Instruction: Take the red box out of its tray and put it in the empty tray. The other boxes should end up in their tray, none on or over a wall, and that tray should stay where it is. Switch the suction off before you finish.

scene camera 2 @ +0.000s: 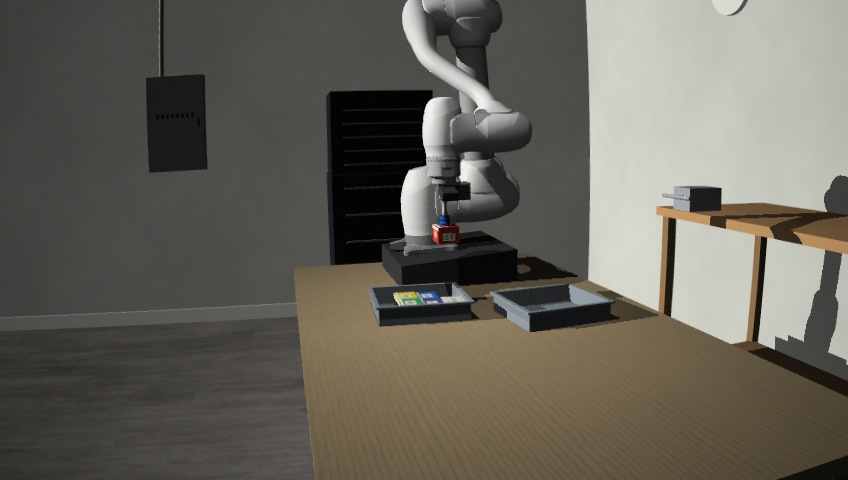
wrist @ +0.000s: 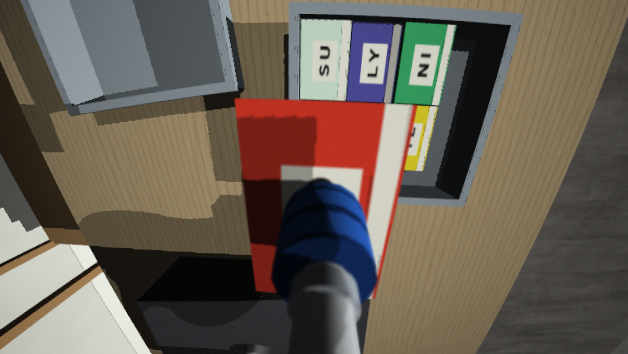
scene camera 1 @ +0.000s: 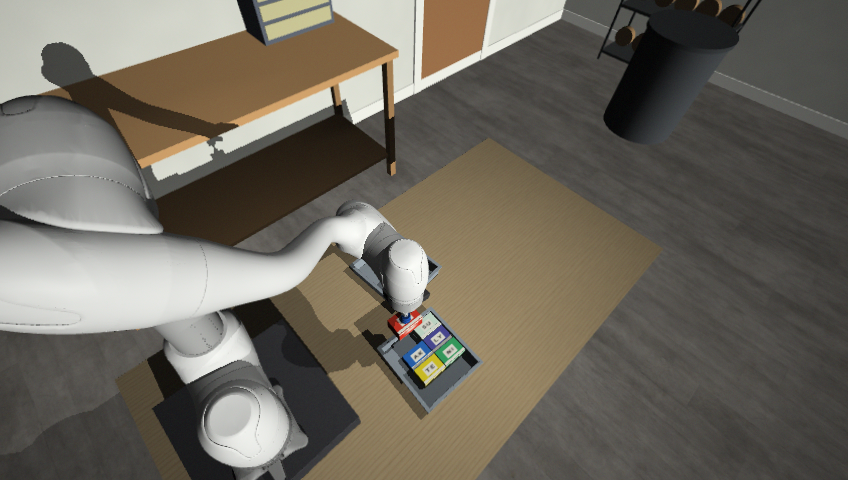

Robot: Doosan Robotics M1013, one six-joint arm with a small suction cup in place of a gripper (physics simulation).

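Places are measured from the arm's base along level axes (x back, y right, z up), in millimetres.
Where they show: hand, its tool point: [scene camera 2: 445, 229] [wrist: 323, 204] [scene camera 1: 405, 320]; arm's base, origin of its link: [scene camera 2: 428, 247].
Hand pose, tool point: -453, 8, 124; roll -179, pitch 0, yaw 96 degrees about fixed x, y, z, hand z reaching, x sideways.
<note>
Each offset is from my tool point to the top centre of the thing, as dx, dy, dz. Level surfaces: height alone.
My suction cup [scene camera 1: 405, 318] [scene camera 2: 444, 220] [wrist: 325, 235] is blue and holds the red box {+1, -1, +11} [scene camera 1: 395, 325] [scene camera 2: 445, 235] [wrist: 350, 125] by its top. The box hangs level, well above the trays in scene camera 2. The grey source tray {-37, +78, -163} [scene camera 1: 446, 383] [scene camera 2: 422, 315] [wrist: 405, 12] holds the pale green SU box {-91, -8, -170} [scene camera 1: 426, 325] [wrist: 324, 60], purple LY box {-95, +48, -173} [scene camera 1: 437, 338] [wrist: 373, 62], green NI box {-98, +104, -169} [scene camera 1: 450, 350] [wrist: 424, 62], blue AK box {-11, +53, -175} [scene camera 1: 417, 354] and yellow TE box {-14, +109, -172} [scene camera 1: 429, 368]. The red box hides AK in the wrist view. The empty tray {-139, -251, -163} [scene camera 1: 370, 277] [scene camera 2: 571, 318] [wrist: 165, 98] stands apart, beside it.
The arm's black base block [scene camera 1: 321, 410] [scene camera 2: 428, 270] stands on the wood-grained table top {dz -213} [scene camera 1: 535, 237] [scene camera 2: 476, 392], behind the trays in scene camera 2. A wooden workbench [scene camera 1: 238, 83] [scene camera 2: 767, 220] stands off to the side. A dark bin [scene camera 1: 669, 77] stands farther off.
</note>
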